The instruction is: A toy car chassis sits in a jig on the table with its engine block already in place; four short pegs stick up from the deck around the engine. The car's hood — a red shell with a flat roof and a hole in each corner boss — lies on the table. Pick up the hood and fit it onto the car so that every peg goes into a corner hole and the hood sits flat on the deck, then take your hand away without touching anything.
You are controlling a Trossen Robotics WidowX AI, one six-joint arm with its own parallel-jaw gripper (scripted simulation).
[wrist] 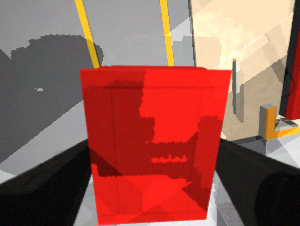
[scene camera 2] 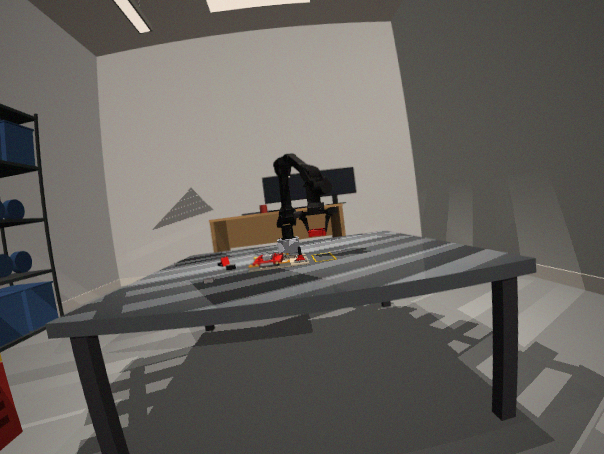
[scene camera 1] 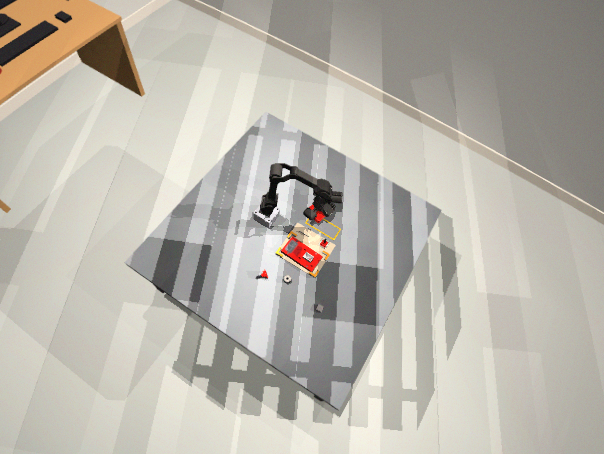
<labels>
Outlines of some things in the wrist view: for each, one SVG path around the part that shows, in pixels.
My gripper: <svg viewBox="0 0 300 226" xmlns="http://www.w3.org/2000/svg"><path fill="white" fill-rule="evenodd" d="M88 138L28 171L0 183L0 226L73 226L92 175ZM220 137L215 171L244 226L300 226L300 168L267 157Z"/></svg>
A red hood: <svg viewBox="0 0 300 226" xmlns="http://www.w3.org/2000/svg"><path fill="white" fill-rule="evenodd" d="M79 69L98 225L206 220L232 70L208 70L204 67L135 65L101 66L97 69Z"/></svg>
</labels>
